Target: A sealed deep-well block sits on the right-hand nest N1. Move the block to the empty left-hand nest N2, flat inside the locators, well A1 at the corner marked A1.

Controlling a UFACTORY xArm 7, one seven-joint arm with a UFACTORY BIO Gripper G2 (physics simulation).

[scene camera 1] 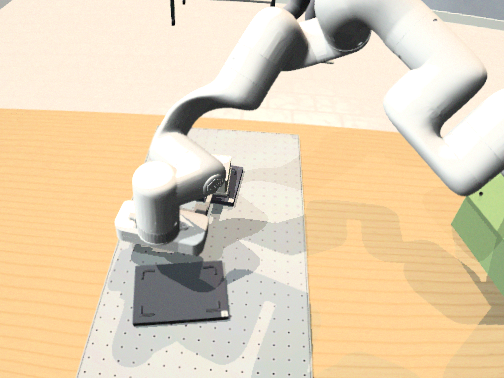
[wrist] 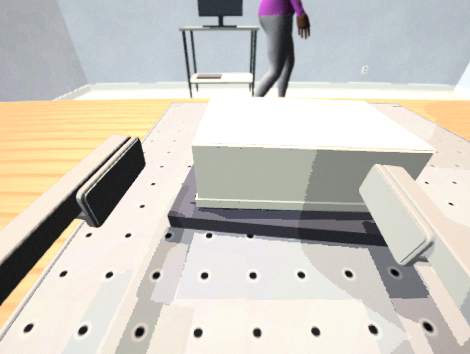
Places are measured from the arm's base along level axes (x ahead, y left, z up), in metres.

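Pixels of known places: hand, tool point: [wrist: 252, 192].
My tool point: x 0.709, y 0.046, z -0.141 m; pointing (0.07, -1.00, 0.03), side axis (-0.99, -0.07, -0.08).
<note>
Ahead of a thing's pixels: the offset from my tool point to its top centre. Level surfaces: height alone.
The sealed block {0.011 m up, 0.024 m back, 0.068 m right} [scene camera 1: 225, 167] [wrist: 305, 175], pale with a white top, sits on the dark right-hand nest N1 {0.031 m down, 0.027 m back, 0.073 m right} [scene camera 1: 238, 184] [wrist: 280, 231]. In scene camera 1 the arm hides much of both. The left-hand nest N2 {0.031 m down, 0.070 m back, 0.217 m left} [scene camera 1: 180, 295] is a dark plate with corner locators, holding no block; a small white label shows at its near right corner, too small to read. My gripper [wrist: 255, 199] is open, partly narrowed, with nothing between its fingers. In the wrist view the left finger is left of the block and the right finger overlaps the view of its right end. Scene camera 1 hides most of the fingers.
A perforated grey plate {0.045 m down} [scene camera 1: 280, 345] [wrist: 227, 305] carries both nests on the wooden table {0.058 m down} [scene camera 1: 40, 200] [wrist: 30, 150]. A green block-like object [scene camera 1: 480, 220] stands at the right edge of scene camera 1. A person [wrist: 277, 45] and a monitor stand [wrist: 220, 28] are in the background.
</note>
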